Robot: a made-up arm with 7 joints. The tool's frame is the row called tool. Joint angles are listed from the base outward. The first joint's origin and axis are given. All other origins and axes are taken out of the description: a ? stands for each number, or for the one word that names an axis. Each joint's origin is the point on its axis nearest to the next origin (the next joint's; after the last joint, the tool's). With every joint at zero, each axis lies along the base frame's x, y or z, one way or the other. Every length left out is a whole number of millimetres.
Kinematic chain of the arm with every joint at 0, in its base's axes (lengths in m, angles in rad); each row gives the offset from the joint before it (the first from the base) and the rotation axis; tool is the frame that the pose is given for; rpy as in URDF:
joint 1: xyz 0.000 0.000 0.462 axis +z
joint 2: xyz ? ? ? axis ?
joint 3: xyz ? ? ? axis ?
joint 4: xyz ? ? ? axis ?
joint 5: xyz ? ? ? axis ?
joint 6: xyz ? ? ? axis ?
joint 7: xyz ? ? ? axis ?
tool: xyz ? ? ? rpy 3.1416 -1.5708 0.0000
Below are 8 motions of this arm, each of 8 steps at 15 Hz.
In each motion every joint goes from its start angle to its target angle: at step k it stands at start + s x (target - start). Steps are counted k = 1, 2, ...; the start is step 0. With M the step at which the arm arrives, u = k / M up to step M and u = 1 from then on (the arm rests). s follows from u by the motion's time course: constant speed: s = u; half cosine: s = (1 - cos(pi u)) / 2; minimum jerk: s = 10 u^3 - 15 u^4 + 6 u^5.
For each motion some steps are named. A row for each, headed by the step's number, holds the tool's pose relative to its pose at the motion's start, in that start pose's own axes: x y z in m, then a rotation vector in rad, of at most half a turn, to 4 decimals.
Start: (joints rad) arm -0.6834 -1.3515 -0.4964 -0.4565 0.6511 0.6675 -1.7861
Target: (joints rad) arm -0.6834 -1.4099 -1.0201 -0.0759 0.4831 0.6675 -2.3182
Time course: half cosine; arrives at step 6
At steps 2, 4, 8:
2: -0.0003 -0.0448 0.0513 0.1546 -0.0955 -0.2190
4: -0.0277 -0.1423 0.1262 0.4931 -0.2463 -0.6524
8: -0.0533 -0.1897 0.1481 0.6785 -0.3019 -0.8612

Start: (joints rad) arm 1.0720 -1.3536 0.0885 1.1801 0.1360 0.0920 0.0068
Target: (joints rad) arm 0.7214 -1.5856 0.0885 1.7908 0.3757 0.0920 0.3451
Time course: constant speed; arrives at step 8
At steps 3, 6, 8:
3: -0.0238 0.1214 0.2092 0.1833 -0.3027 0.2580
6: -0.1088 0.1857 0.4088 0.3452 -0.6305 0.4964
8: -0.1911 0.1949 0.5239 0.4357 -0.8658 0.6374

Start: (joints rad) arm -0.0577 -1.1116 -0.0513 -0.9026 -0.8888 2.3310 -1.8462
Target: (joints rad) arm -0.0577 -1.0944 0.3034 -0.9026 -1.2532 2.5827 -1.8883
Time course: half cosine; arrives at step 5
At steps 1, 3, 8:
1: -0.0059 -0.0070 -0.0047 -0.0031 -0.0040 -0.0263
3: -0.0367 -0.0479 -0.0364 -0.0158 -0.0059 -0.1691
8: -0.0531 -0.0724 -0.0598 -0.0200 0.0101 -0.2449

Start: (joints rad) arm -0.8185 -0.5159 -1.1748 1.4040 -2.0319 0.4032 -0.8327
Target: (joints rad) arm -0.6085 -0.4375 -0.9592 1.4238 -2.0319 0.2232 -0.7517
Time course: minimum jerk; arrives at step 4
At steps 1, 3, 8:
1: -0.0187 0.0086 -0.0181 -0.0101 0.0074 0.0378
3: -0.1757 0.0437 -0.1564 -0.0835 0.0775 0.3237
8: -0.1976 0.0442 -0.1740 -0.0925 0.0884 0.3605

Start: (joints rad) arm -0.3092 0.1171 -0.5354 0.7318 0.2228 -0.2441 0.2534
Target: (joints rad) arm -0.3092 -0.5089 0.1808 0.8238 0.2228 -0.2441 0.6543
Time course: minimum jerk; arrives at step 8
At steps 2, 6, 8:
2: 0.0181 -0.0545 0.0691 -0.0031 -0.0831 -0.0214
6: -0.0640 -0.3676 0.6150 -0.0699 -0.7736 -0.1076
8: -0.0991 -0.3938 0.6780 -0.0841 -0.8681 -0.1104

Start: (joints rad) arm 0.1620 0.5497 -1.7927 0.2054 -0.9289 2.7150 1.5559
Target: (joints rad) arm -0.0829 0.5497 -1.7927 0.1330 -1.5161 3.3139 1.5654
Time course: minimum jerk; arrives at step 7
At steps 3, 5, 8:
3: 0.0321 -0.0255 0.0069 0.2375 -0.2490 -0.1585
5: 0.0793 -0.0550 0.0187 0.5118 -0.6340 -0.2869
8: 0.0945 -0.0637 0.0242 0.5808 -0.7583 -0.3055

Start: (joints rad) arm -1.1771 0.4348 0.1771 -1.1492 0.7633 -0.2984 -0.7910
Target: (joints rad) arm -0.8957 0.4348 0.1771 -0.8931 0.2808 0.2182 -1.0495
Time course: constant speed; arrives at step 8
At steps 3, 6, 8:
3: -0.0893 0.0497 -0.0566 -0.2380 0.0183 0.0737
6: -0.1796 0.0797 -0.1065 -0.4667 -0.0213 0.1187
8: -0.2378 0.0906 -0.1346 -0.6072 -0.0776 0.1317

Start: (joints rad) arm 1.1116 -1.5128 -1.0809 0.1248 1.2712 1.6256 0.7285
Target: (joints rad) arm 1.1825 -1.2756 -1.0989 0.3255 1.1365 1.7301 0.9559
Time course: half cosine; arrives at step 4
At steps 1, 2, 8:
1: 0.0192 -0.0243 -0.0027 0.0185 0.0355 0.0146
2: 0.0649 -0.0816 -0.0135 0.0662 0.1187 0.0536
8: 0.1281 -0.1582 -0.0388 0.1397 0.2294 0.1169

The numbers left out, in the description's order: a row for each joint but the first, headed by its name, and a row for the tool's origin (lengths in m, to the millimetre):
joint 2: xyz 0.000 -0.092 0.000, axis -y
joint 3: xyz 0.000 0.000 0.518, axis +z
joint 4: xyz 0.024 0.074 0.000, axis +y
joint 5: xyz -0.030 0.000 0.481, axis +z
joint 6: xyz 0.000 -0.107 0.000, axis -y
joint 7: xyz 0.016 0.000 0.116, axis +x
tool: xyz 0.000 0.000 0.000

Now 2 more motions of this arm.
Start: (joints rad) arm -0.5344 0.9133 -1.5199 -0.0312 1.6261 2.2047 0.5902
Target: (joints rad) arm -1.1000 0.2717 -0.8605 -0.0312 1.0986 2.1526 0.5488
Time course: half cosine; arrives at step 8
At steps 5, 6, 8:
5: -0.3383 0.0262 -0.2787 -0.0517 -0.5637 -0.0860
6: -0.3749 0.0506 -0.3591 -0.0670 -0.6873 -0.1364
8: -0.3930 0.0788 -0.4308 -0.0816 -0.7944 -0.1917

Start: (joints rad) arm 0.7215 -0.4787 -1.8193 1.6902 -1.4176 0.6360 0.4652
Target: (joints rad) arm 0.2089 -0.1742 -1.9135 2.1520 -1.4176 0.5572 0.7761
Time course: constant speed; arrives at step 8
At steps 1, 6, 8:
1: -0.0320 -0.0331 0.0819 0.0313 -0.1155 -0.0056
6: -0.3046 -0.1774 0.3823 0.1565 -0.6993 0.0034
8: -0.4426 -0.2235 0.4412 0.1944 -0.9323 0.0217

